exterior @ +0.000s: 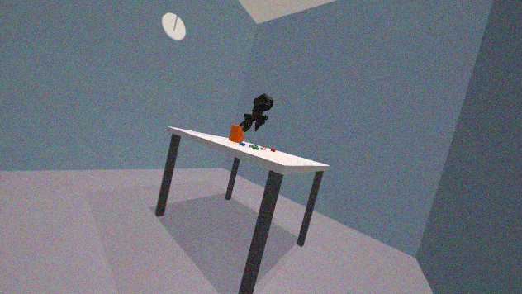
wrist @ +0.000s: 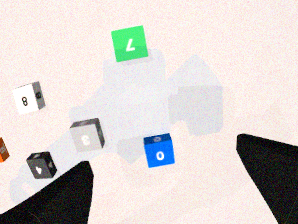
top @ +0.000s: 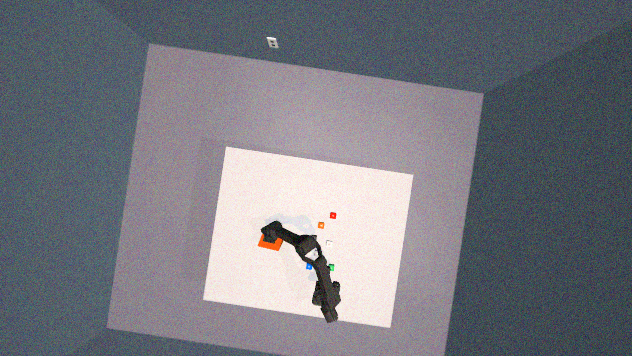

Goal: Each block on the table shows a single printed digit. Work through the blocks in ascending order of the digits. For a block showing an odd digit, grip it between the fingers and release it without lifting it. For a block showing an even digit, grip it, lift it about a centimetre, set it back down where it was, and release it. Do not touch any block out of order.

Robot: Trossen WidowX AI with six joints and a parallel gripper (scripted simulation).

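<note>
The blue block is 60 mm behind my gripper tip and 120 mm below it. From my gripper tip the other things lie so: white block (20 mm ahead, 150 mm to the left, 120 mm below); dark grey block (80 mm behind, 160 mm to the left, 120 mm below); green block (60 mm ahead, 20 mm to the left, 120 mm below).
</note>
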